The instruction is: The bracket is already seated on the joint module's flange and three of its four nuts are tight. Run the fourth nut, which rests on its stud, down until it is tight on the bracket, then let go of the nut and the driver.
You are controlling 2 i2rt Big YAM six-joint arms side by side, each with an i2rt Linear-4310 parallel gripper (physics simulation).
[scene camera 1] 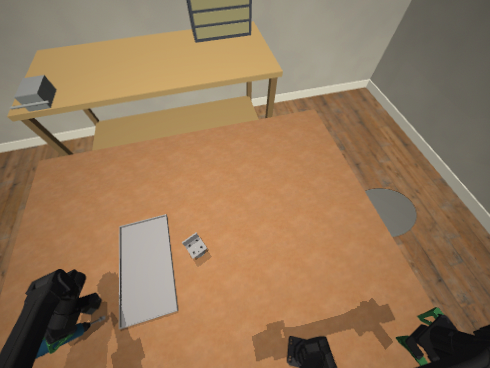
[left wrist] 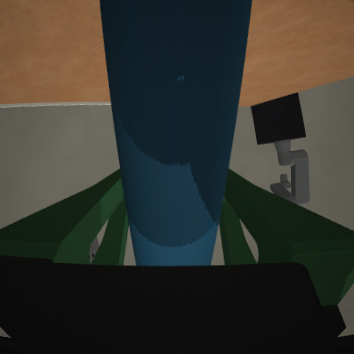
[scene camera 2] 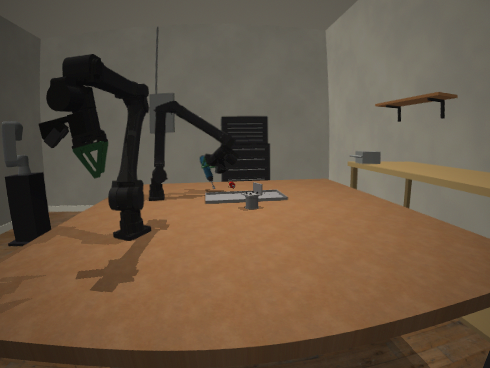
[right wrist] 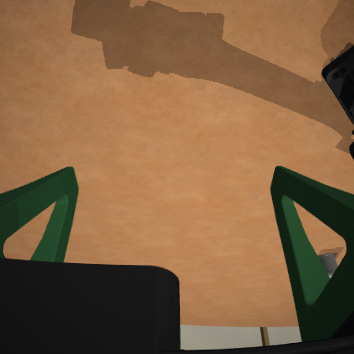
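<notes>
Pictured: a blue driver, a shallow grey tray, the left gripper, the right gripper. Scene camera 2 and the right wrist view: the right gripper there too.
</notes>
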